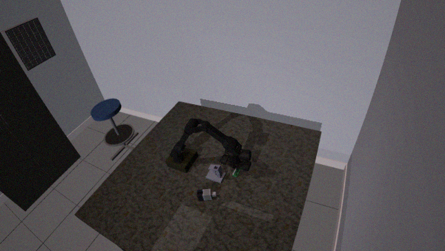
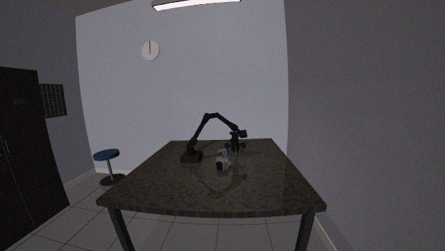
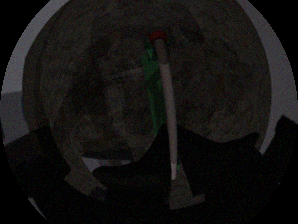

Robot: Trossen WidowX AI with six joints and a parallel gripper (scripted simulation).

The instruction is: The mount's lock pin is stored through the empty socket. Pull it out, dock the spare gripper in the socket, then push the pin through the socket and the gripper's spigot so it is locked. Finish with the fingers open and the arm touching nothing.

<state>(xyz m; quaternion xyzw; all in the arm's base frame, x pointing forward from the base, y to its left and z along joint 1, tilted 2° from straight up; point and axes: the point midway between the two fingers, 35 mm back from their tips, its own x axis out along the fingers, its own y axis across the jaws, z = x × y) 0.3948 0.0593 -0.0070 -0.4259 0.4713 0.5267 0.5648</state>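
Now: gripper tip 2 cm to the right of the green bracket. Also, from my gripper tip: grey mount (11 cm behind, 8 cm to the right, 3 cm above); spare gripper (24 cm to the right, 11 cm behind, 1 cm above).
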